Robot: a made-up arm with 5 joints. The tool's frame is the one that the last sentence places.
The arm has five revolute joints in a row. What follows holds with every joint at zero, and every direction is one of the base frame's. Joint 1 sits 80 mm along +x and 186 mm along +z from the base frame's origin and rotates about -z. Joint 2 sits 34 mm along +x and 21 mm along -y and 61 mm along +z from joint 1 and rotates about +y. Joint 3 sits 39 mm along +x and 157 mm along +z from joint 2 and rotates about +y. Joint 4 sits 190 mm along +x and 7 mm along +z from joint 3 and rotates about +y. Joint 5 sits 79 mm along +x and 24 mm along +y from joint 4 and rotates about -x. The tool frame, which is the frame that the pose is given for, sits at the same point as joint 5; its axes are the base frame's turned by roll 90, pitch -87.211 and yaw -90 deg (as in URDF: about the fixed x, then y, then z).
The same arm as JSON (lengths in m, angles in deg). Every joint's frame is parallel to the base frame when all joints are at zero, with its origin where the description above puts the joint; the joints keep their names.
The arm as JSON. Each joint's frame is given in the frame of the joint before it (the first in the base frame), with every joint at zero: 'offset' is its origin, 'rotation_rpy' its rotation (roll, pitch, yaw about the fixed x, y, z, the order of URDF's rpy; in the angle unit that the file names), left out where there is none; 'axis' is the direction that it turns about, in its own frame. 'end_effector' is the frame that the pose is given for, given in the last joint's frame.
{"length_unit": "m", "angle_unit": "deg", "chain": [
  {"id": "joint 1", "offset": [0.08, 0.0, 0.186], "axis": "-z"},
  {"id": "joint 2", "offset": [0.034, -0.021, 0.061], "axis": "+y"},
  {"id": "joint 3", "offset": [0.039, 0.0, 0.157], "axis": "+y"},
  {"id": "joint 4", "offset": [0.19, 0.0, 0.007], "axis": "+y"},
  {"id": "joint 5", "offset": [0.079, 0.024, 0.0], "axis": "-x"}
], "end_effector": {"offset": [0.0, 0.0, 0.0], "rotation_rpy": [90.0, -87.21, -90.0]}}

